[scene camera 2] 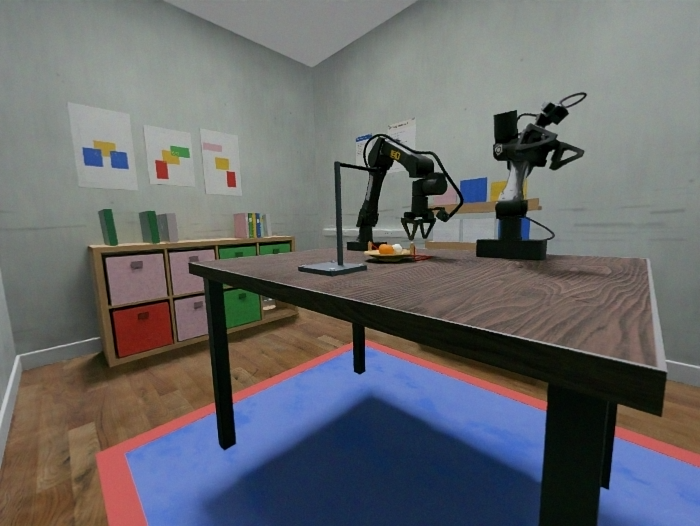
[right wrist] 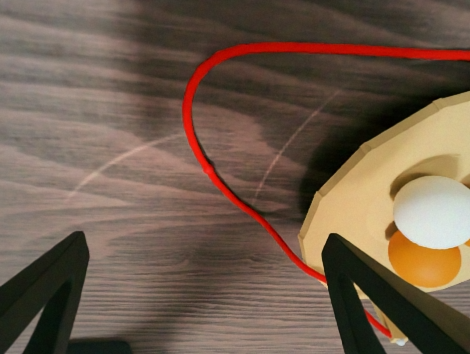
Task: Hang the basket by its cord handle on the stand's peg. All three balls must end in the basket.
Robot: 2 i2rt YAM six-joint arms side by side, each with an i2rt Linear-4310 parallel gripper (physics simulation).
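Frame: origin at the left arm's base, x down, y ahead, z right, level; metres.
Where they show: left gripper, fingertip midpoint: (scene camera 2: pixel 570 145); right gripper, fingertip midpoint: (scene camera 2: pixel 418 239) (right wrist: pixel 213 242); left arm's base, link origin: (scene camera 2: pixel 509 242); right arm's base, link origin: (scene camera 2: pixel 366 244).
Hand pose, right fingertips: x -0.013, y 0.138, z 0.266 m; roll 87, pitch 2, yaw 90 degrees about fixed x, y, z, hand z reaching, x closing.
Note:
Things, the pixels of their top centre, and the offset from my right fingertips. "pt": a spot on its surface instead. Level surfaces: height alone.
- shallow tan basket, top centre: (scene camera 2: pixel 389 242) dz +0.019, dx +0.002, dy +0.143 m
- white ball, top centre: (right wrist: pixel 458 240) (scene camera 2: pixel 396 244) dz +0.005, dx +0.009, dy +0.124 m
- orange ball, surface spot: (right wrist: pixel 468 243) pt dz +0.020, dx +0.020, dy +0.151 m
- red cord handle, surface spot: (right wrist: pixel 300 47) pt dz -0.062, dx +0.059, dy +0.034 m
- dark wood table, surface height: dx +0.063 m
- stand's flat base, surface spot: (scene camera 2: pixel 333 268) pt dz -0.049, dx +0.046, dy +0.453 m
The shallow tan basket (scene camera 2: pixel 389 257) (right wrist: pixel 345 200) rests on the table. A white ball (scene camera 2: pixel 397 247) (right wrist: pixel 432 212) and an orange ball (scene camera 2: pixel 385 248) (right wrist: pixel 425 260) lie in it; a sliver of another orange ball (right wrist: pixel 468 243) shows at the right wrist view's edge. The red cord handle (scene camera 2: pixel 421 257) (right wrist: pixel 300 47) lies looped on the table beside the basket. The grey stand (scene camera 2: pixel 338 214) has its peg (scene camera 2: pixel 356 166) at the top, with nothing hung on it. My right gripper (scene camera 2: pixel 418 236) (right wrist: pixel 213 242) is open, pointing down above the cord side. My left gripper (scene camera 2: pixel 568 145) is open, raised high at the right.
The dark wood table (scene camera 2: pixel 509 299) carries both arm bases along its far side. The stand's flat base (scene camera 2: pixel 333 268) is left of the basket, nearer the camera. A cube shelf (scene camera 2: pixel 99 282) stands by the left wall, beyond the table.

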